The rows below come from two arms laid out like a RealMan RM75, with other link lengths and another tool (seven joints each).
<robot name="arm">
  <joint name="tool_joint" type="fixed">
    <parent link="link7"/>
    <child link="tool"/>
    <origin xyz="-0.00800 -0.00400 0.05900" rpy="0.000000 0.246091 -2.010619"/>
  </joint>
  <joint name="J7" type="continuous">
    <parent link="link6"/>
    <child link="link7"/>
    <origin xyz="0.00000 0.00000 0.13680" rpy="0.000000 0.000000 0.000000"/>
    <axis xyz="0 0 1"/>
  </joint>
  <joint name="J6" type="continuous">
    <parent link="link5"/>
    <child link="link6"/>
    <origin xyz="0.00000 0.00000 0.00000" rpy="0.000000 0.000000 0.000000"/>
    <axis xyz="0 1 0"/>
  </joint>
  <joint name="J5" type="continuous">
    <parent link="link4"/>
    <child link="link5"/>
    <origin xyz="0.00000 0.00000 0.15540" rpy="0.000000 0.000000 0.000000"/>
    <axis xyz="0 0 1"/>
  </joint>
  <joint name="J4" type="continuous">
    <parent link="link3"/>
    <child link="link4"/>
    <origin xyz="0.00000 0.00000 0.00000" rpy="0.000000 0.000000 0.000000"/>
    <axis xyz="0 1 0"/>
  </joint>
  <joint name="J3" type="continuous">
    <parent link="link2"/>
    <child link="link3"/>
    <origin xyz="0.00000 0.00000 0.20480" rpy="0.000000 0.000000 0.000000"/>
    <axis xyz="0 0 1"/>
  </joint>
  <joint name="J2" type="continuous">
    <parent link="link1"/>
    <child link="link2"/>
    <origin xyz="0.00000 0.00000 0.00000" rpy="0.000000 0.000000 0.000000"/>
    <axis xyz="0 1 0"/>
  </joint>
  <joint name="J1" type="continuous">
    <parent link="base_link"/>
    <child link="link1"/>
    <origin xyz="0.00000 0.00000 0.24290" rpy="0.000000 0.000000 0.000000"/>
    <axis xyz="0 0 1"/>
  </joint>
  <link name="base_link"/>
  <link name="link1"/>
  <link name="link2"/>
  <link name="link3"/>
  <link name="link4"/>
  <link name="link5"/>
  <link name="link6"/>
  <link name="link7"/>
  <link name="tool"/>
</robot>
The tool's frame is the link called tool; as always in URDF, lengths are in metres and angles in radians. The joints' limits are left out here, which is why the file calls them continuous.
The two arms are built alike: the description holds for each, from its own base.
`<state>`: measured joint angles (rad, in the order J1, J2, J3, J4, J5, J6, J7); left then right.
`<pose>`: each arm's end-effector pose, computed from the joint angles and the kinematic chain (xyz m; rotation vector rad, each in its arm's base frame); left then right.
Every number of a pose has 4 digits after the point. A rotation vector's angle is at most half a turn.
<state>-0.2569 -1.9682 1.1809 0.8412 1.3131 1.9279 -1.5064 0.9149 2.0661 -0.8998 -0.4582 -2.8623 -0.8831 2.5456</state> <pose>-0.1216 0.1933 0.0304 0.8808 2.3654 0.6325 0.2506 0.3696 -0.0336 -2.3331 -1.2586 -1.2518</pose>
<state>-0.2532 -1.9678 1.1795 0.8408 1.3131 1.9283 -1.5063 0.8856 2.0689 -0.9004 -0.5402 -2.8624 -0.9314 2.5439</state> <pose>-0.1225 0.1930 0.0307 0.8763 2.3676 0.6355 0.2499 0.3713 -0.0245 -2.3183 -1.2521 -1.2528</pose>
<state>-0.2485 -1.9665 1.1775 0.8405 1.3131 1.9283 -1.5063 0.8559 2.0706 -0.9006 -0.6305 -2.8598 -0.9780 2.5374</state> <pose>-0.1237 0.1928 0.0311 0.8711 2.3713 0.6400 0.2480 0.3744 -0.0131 -2.2896 -1.2498 -1.2561</pose>
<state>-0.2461 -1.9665 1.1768 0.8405 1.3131 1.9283 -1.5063 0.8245 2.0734 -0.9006 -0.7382 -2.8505 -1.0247 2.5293</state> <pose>-0.1242 0.1926 0.0312 0.8682 2.3726 0.6419 0.2429 0.3794 0.0009 -2.2431 -1.2472 -1.2561</pose>
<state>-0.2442 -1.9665 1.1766 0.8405 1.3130 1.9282 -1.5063 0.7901 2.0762 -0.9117 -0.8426 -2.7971 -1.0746 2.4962</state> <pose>-0.1246 0.1924 0.0313 0.8660 2.3737 0.6431 0.2320 0.3821 0.0102 -2.1974 -1.2718 -1.2122</pose>
